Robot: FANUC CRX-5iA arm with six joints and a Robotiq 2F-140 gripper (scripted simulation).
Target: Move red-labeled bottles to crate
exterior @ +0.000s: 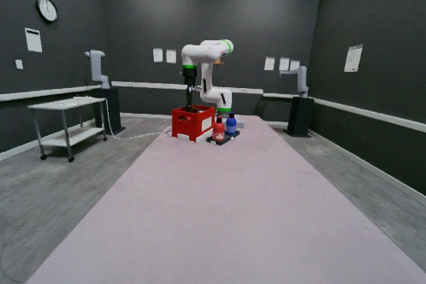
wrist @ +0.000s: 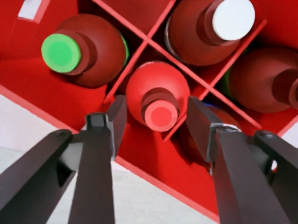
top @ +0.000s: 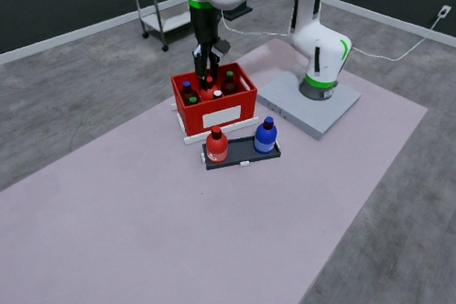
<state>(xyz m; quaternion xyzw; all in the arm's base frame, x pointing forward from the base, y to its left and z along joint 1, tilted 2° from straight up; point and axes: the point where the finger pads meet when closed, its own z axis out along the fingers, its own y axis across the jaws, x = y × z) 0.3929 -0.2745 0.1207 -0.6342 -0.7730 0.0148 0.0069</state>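
Right now the red crate is 80 mm below my hand, 40 mm to the left of it and 20 mm ahead of it. The rest, counted from my hand: blue bottle: 300 mm to the left, 80 mm below; red bottle: 200 mm to the left, 160 mm ahead, 80 mm below; dark tray: 250 mm to the left, 150 mm below, 80 mm ahead.
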